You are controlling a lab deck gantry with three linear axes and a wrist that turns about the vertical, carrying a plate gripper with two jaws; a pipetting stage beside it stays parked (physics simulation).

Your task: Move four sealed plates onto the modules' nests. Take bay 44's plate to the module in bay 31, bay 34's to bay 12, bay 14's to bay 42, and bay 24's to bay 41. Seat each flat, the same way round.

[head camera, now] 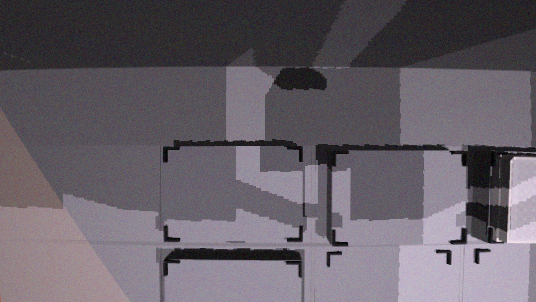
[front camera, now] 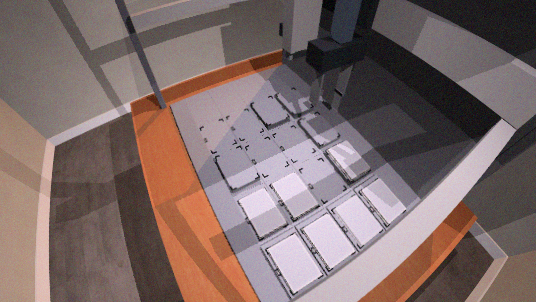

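Where they show: gripper, between the fingertips: (front camera: 326, 98); robot's base, origin of its link: (front camera: 200, 128).
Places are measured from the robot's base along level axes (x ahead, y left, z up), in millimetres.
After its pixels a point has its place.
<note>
In the front view, white sealed plates lie in the near row: bay 14's plate (front camera: 293, 262) {x 555, y 40, z 29 mm}, bay 24's plate (front camera: 328, 241) {x 559, y 146, z 29 mm}, bay 34's plate (front camera: 357, 220) {x 557, y 250, z 29 mm} and bay 44's plate (front camera: 382, 201) {x 557, y 355, z 29 mm}. Bay 12's module (front camera: 236, 172) {x 247, y 35, z 19 mm} has a bare nest. Bay 31's module (front camera: 270, 111) {x 72, y 256, z 19 mm} (head camera: 232, 280) {x 63, y 283, z 19 mm}, bay 41's module (front camera: 294, 101) {x 69, y 366, z 19 mm} (head camera: 200, 195) {x 32, y 366, z 19 mm} and bay 42's module (front camera: 318, 129) {x 232, y 358, z 19 mm} (head camera: 385, 185) {x 213, y 376, z 19 mm} also show bare nests. My gripper (front camera: 327, 96) {x 228, y 364, z 159 mm} is open and empty, its jaws hanging above the far right of the deck near bays 41 and 42. The jaws do not show in the head view.
Other white plates lie in bay 13 (front camera: 262, 212) {x 396, y 42, z 15 mm}, bay 23 (front camera: 295, 195) {x 398, y 149, z 14 mm} and bay 43 (front camera: 348, 160) {x 392, y 355, z 33 mm} (head camera: 522, 200) {x 340, y 363, z 33 mm}. A pale beam (front camera: 425, 215) {x 619, y 123, z 400 mm} crosses the front right. A thin grey post (front camera: 145, 65) {x -207, y -104, z 208 mm} stands at the far left corner. Large shadows cover the deck's far side.
</note>
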